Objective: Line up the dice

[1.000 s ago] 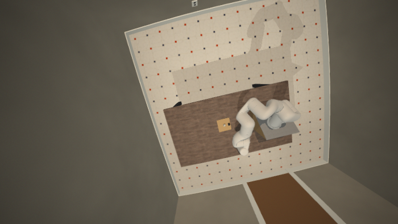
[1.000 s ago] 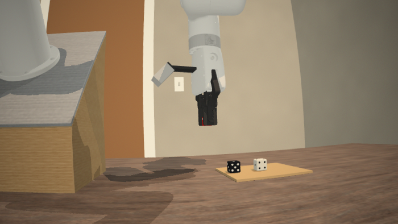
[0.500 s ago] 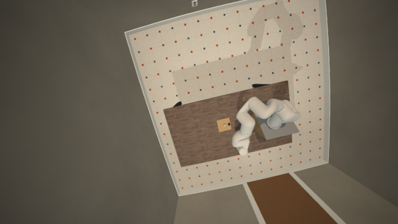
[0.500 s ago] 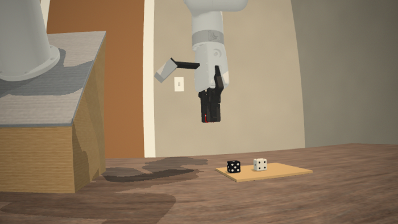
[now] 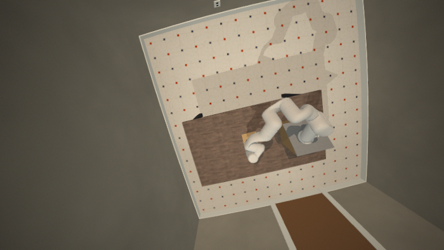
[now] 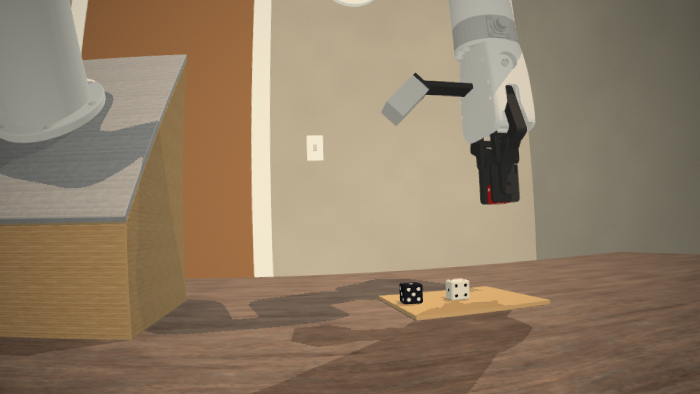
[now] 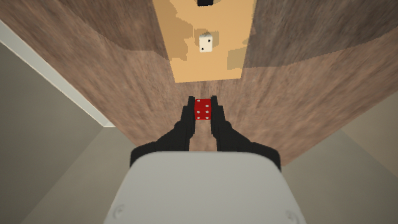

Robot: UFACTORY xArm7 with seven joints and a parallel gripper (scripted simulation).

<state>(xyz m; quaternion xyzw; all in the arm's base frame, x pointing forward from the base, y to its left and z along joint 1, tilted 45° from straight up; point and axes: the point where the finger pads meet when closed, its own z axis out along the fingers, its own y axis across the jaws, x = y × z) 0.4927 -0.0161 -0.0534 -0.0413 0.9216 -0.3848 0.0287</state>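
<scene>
The tan mat lies 120 mm below my hand and 50 mm behind it. Round my hand: red die (10 mm below).
</scene>
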